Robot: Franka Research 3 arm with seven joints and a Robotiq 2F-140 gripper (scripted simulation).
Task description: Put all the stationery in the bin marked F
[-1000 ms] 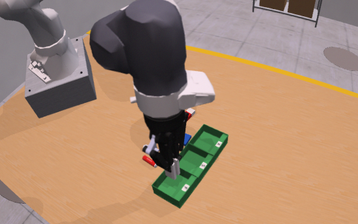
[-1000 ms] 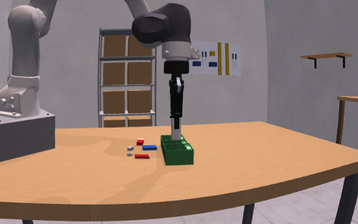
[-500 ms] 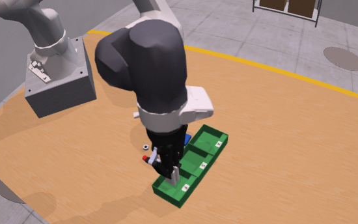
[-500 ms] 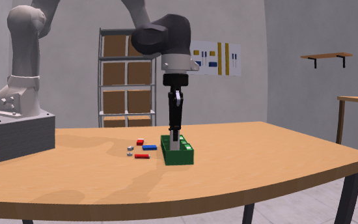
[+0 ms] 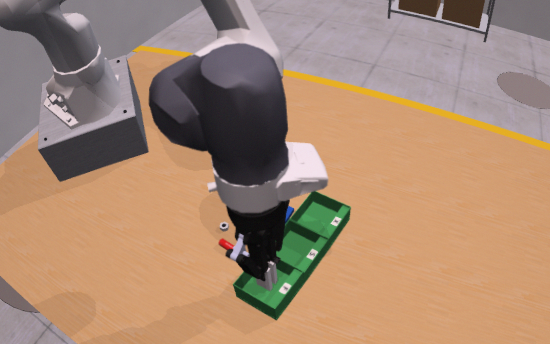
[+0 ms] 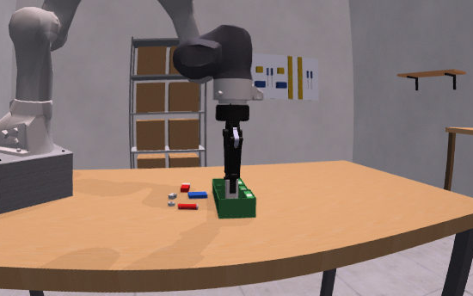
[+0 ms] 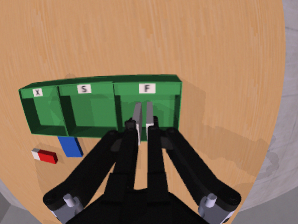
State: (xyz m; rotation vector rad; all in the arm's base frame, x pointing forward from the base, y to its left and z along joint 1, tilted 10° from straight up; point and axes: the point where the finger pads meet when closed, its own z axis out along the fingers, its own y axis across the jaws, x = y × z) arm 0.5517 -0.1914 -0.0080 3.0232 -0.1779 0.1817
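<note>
The green three-compartment bin is 8 cm to the left of my hand, 3 cm below it and 2 cm ahead of it. From my hand the other things lie so: flat blue block: 16 cm to the left, 5 cm behind, 4 cm below; then red cylinder: 10 cm behind, 4 cm to the left, 4 cm below; then metal nut: 13 cm behind, 9 cm to the left, 4 cm below.
</note>
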